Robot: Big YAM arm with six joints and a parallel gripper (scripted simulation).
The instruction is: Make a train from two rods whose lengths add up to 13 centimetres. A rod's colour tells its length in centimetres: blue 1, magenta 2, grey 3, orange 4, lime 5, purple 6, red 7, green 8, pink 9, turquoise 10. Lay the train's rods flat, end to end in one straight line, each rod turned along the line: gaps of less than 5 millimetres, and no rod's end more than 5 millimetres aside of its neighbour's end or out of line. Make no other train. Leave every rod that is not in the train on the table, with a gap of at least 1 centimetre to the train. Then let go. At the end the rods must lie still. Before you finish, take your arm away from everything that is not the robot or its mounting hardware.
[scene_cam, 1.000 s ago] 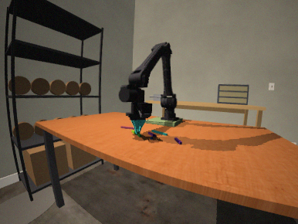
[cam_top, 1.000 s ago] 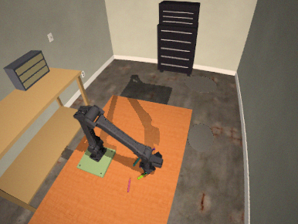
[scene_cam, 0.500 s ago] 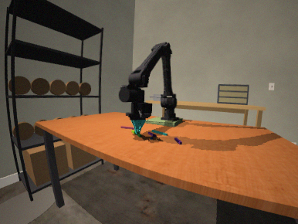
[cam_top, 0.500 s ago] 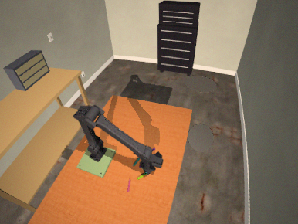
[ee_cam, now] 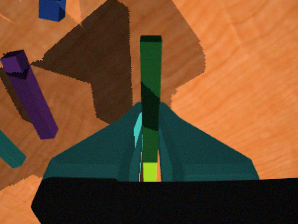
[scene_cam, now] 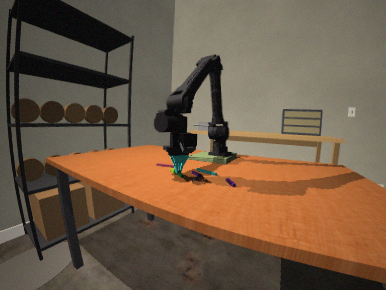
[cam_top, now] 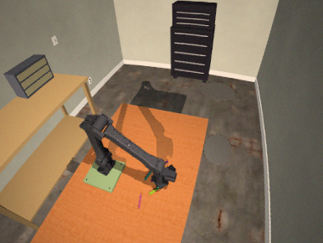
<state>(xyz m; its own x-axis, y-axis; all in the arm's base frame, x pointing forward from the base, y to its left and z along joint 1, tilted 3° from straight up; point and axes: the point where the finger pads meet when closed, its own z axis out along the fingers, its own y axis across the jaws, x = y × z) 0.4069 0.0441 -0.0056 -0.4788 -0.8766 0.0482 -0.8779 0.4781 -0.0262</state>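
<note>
Right now my hand is 30 mm past the lime rod, 60 mm to the left of it and 20 mm above it. Round my hand: green rod 10 mm below; then tiny blue rod 20 mm behind, 70 mm to the left, 20 mm below; then turquoise rod 110 mm behind, 50 mm to the left, 20 mm below.
</note>
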